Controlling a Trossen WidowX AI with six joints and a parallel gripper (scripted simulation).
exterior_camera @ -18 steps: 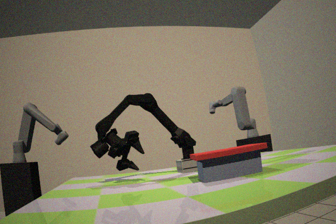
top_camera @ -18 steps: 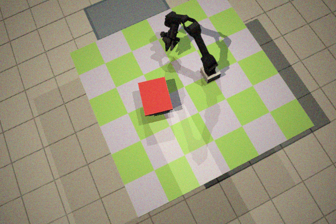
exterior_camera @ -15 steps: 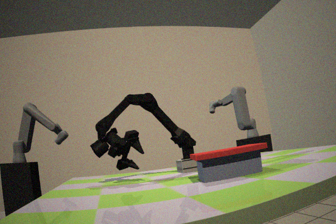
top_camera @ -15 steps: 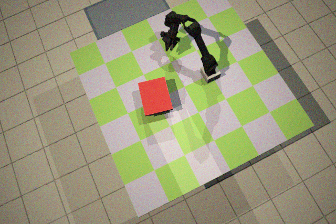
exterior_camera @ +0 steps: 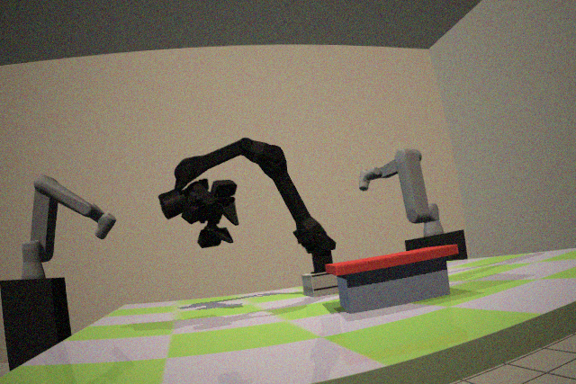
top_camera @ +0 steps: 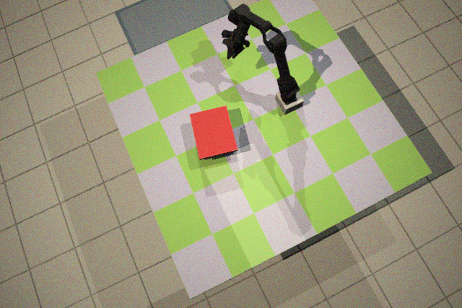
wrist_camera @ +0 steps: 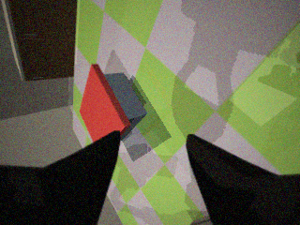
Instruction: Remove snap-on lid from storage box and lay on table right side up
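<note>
The red lid is 240 mm ahead of my gripper tip, 270 mm to the left of it and 100 mm below it. From my gripper tip the other things lie so: grey storage box 240 mm ahead, 270 mm to the left, 150 mm below.
</note>
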